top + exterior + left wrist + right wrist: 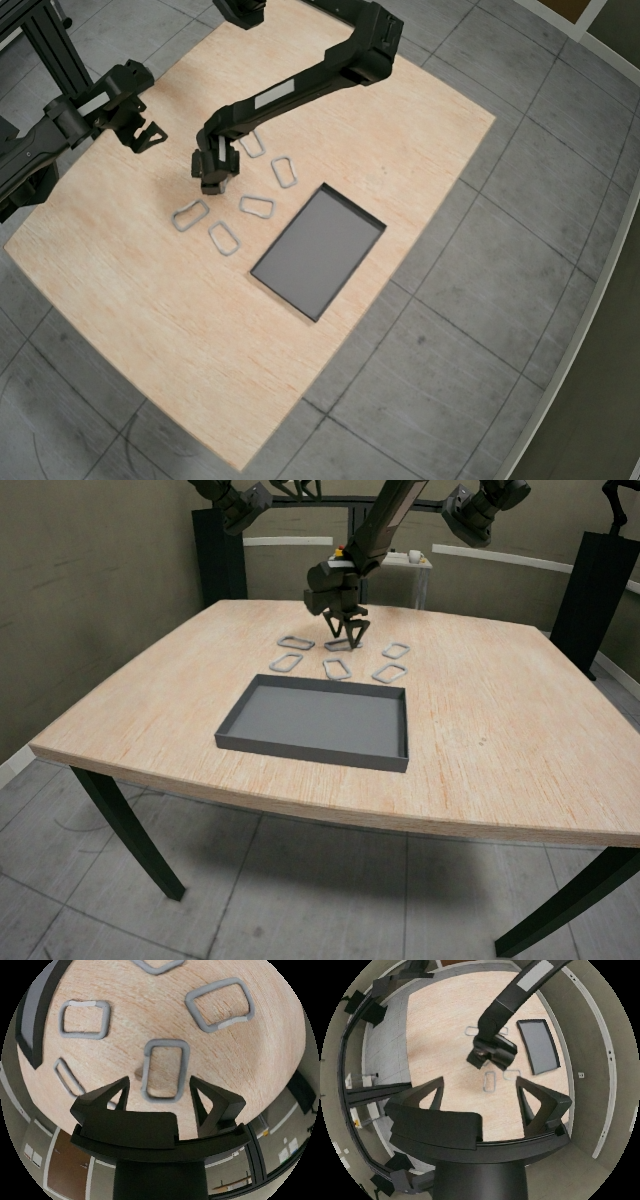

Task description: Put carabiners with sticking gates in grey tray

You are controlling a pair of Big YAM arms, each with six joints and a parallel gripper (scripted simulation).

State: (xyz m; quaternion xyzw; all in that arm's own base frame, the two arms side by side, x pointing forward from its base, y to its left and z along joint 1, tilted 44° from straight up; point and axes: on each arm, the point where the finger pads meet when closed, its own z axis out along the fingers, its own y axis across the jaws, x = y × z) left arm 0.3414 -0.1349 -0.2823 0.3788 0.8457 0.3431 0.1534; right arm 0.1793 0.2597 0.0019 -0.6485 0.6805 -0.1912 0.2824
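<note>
The grey tray is 33 cm ahead of my left hand, 3 cm to the left of it and 1 cm below it.
</note>
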